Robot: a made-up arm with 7 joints.
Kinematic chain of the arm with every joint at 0, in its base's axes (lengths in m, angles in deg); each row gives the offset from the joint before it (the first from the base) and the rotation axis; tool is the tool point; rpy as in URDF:
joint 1: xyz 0 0 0.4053 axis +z
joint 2: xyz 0 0 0 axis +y
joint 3: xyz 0 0 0.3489 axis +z
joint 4: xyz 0.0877 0 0 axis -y
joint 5: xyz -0.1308 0 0.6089 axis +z
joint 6: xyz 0 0 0 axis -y
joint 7: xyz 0.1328 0 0 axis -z
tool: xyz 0 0 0 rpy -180 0 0
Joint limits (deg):
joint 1: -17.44..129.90
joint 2: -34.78..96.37
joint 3: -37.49..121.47
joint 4: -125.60..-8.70
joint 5: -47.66..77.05
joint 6: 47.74..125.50
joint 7: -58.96..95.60
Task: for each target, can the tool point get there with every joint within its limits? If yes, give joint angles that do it. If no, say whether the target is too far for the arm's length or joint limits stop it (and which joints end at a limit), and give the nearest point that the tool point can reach.
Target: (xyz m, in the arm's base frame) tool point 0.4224 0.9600 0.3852
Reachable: yes | joints 25.94 75.11 70.15 -69.18 -26.45 108.57 -4.04
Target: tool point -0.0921 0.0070 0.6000
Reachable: no: joint limits stop it (at a limit: joint 3, joint 4, joint 6) | nearest point -0.5722 0.0435 0.7890 | short by 0.517 m
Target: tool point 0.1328 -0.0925 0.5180
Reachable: no: joint limits stop it (at a limit: joint 1, joint 2, joint 4, joint 6) | nearest point 0.4869 -0.3299 0.7613 | short by 0.491 m
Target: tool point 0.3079 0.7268 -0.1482
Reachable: yes | joints 67.33 66.96 -0.90 -86.08 23.61 80.37 -41.61
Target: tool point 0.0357 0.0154 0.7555
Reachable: no: joint limits stop it (at a limit: joint 2, joint 6) | nearest point 0.5317 0.2294 0.7998 | short by 0.542 m
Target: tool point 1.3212 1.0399 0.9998
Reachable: no: too far | nearest point 0.8263 0.6504 0.7771 | short by 0.668 m
